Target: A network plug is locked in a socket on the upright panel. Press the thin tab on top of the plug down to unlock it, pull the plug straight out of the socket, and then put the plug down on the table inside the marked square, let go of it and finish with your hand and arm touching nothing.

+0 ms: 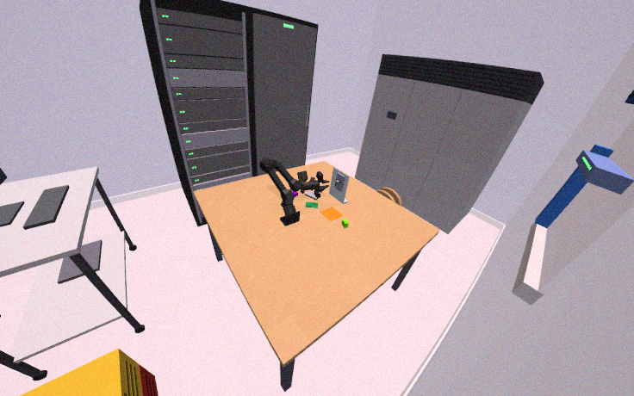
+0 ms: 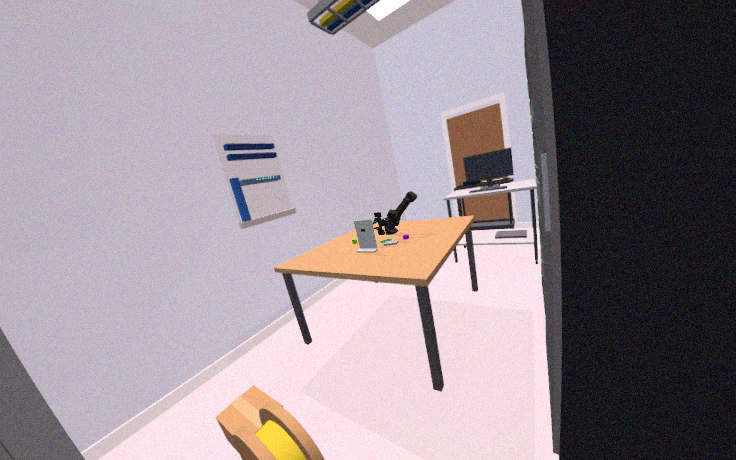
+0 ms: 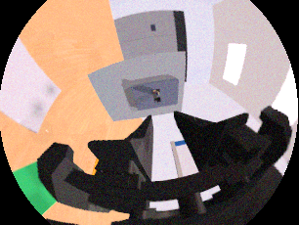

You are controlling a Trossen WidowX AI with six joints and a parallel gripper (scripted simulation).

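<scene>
The network plug lies 80 mm ahead of my gripper tip. The rest, counted from my gripper tip: flat grey piece: 150 mm below, 110 mm to the left, 50 mm behind; flat green block: 160 mm below, 120 mm behind, 10 mm to the left; grey upright panel: 110 mm ahead, 50 mm below.
</scene>
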